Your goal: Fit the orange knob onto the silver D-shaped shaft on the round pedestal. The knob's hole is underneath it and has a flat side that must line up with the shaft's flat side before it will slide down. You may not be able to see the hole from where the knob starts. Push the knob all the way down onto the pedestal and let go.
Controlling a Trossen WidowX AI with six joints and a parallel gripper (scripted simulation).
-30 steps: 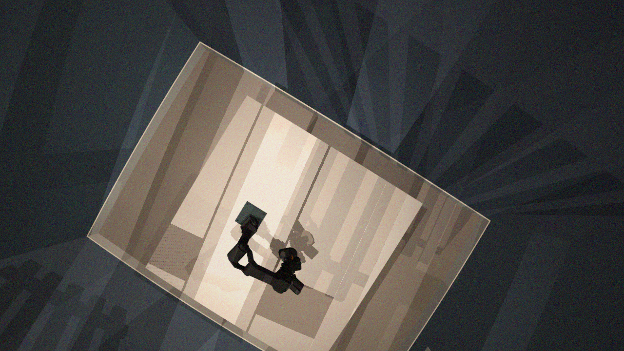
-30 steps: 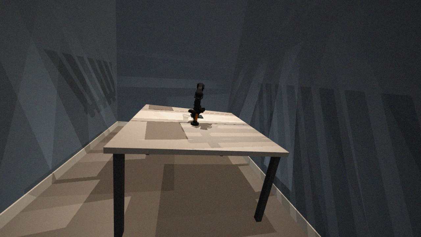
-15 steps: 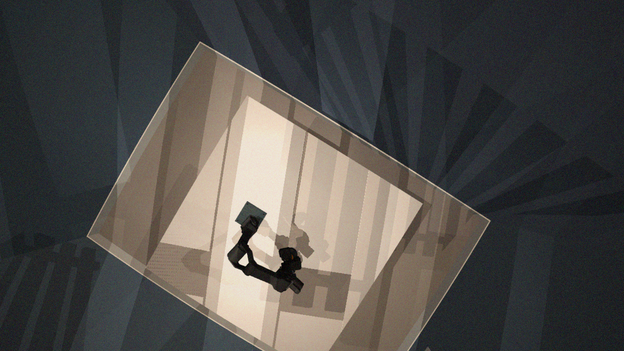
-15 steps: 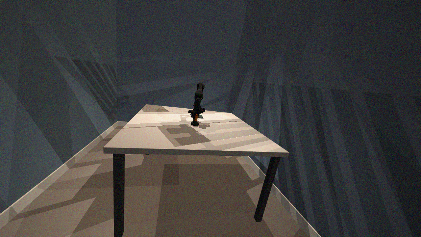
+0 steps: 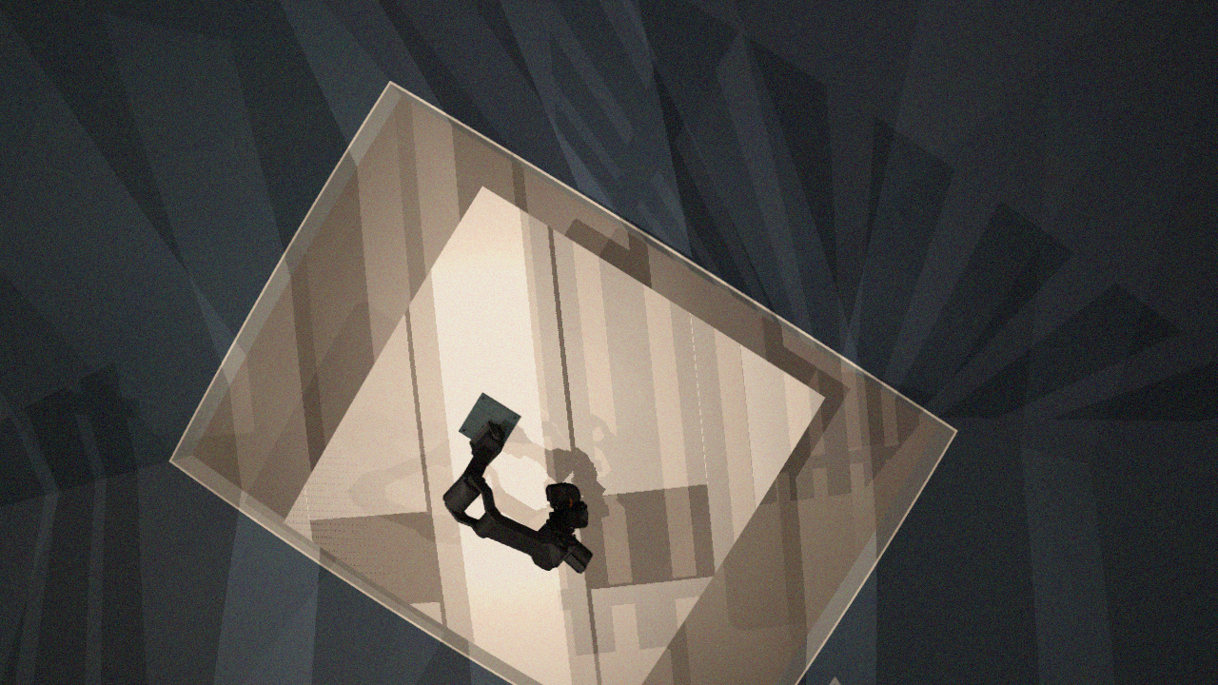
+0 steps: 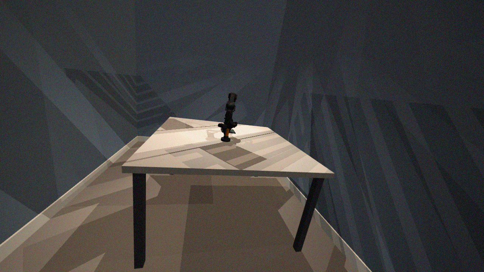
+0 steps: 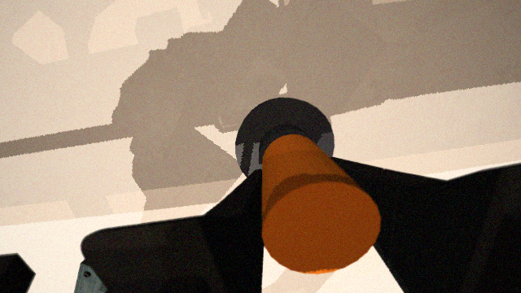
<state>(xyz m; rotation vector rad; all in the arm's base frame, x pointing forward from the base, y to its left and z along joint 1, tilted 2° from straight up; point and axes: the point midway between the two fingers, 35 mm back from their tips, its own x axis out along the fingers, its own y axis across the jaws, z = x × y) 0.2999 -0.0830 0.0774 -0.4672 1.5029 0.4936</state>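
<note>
The orange knob is 3 cm above my gripper tip. Also, from my gripper tip: round pedestal (3 cm below).
</note>
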